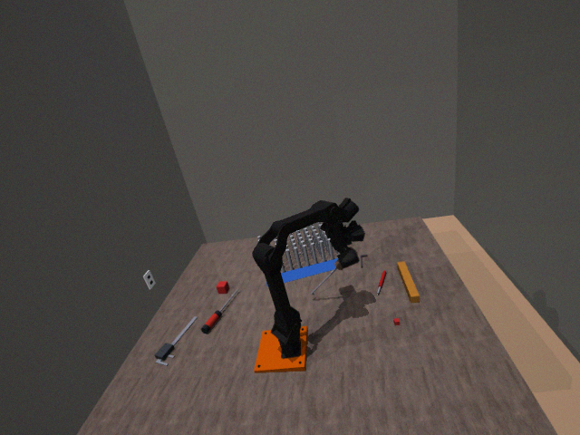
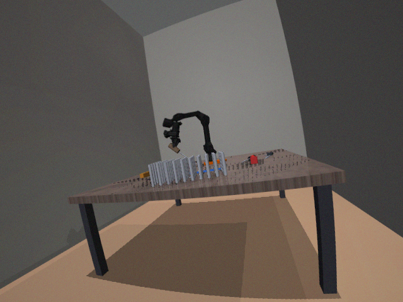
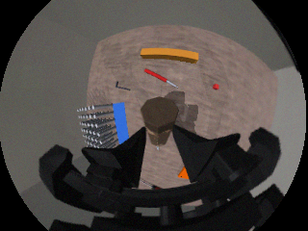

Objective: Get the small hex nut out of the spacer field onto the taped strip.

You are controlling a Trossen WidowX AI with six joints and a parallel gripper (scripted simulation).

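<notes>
Right now the blue taped strip is 200 mm ahead of my gripper tip, 180 mm to the left of it and 180 mm below it. The rest, counted from my gripper tip: hook tool: 80 mm below, 70 mm to the left; then orange block: 230 mm to the right, 160 mm below, 20 mm ahead; then tiny red cube: 170 mm below, 170 mm behind, 140 mm to the right.
</notes>
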